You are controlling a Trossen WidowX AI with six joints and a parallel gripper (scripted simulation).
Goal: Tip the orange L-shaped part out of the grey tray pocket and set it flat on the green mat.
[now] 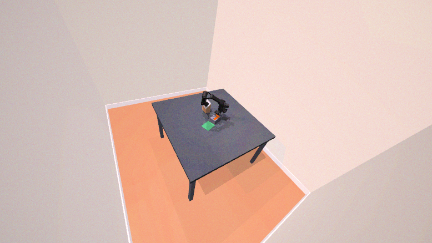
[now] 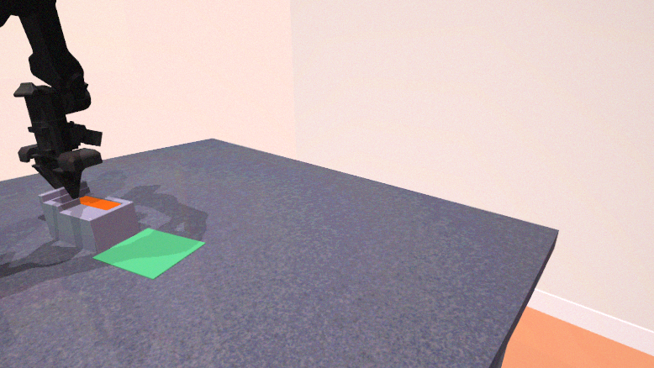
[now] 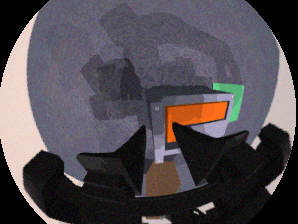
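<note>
Right now the orange L-shaped part is 50 mm to the right of my gripper tip, 20 mm below it and 10 mm ahead of it. From my gripper tip the other things lie so: green mat 210 mm to the right, 80 mm below, 70 mm ahead.
</note>
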